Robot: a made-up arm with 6 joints.
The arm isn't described. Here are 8 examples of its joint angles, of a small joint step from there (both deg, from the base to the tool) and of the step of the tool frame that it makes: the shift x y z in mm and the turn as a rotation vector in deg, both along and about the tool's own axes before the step.
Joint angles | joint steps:
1: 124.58 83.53 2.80 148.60 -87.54 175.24 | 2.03 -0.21 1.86 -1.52 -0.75 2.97
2: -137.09 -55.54 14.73 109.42 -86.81 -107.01 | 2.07 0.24 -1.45 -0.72 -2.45 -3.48
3: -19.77 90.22 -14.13 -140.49 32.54 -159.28 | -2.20 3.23 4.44 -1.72 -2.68 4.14
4: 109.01 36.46 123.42 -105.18 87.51 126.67 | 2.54 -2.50 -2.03 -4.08 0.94 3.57
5: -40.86 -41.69 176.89 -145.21 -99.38 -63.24 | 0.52 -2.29 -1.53 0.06 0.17 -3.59
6: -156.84 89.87 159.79 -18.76 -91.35 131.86 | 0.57 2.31 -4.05 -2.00 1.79 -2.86
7: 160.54 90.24 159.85 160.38 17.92 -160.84 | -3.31 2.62 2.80 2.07 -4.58 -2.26
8: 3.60 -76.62 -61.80 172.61 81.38 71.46 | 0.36 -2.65 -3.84 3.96 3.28 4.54
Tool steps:
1: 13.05 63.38 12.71 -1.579 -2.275 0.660
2: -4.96 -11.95 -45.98 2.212 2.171 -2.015
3: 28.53 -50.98 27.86 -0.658 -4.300 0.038
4: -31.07 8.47 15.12 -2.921 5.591 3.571
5: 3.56 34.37 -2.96 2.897 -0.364 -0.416
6: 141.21 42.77 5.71 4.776 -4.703 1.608
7: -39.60 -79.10 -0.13 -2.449 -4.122 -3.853
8: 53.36 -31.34 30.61 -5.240 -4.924 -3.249
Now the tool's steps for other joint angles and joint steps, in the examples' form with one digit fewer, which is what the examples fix.
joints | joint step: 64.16 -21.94 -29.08 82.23 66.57 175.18 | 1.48 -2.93 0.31 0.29 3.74 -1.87
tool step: 10.8 39.7 -78.3 -1.10 5.67 0.14
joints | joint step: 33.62 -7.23 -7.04 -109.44 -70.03 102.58 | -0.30 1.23 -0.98 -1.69 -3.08 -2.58
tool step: -12.9 -10.6 -39.5 4.98 -1.36 1.80
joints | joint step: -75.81 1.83 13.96 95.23 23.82 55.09 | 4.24 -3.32 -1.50 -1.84 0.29 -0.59
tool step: -13.8 -134.7 10.1 2.28 0.05 -5.27
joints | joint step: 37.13 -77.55 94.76 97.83 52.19 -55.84 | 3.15 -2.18 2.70 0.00 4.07 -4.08
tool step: -105.0 -120.3 72.1 0.67 -2.54 -1.24
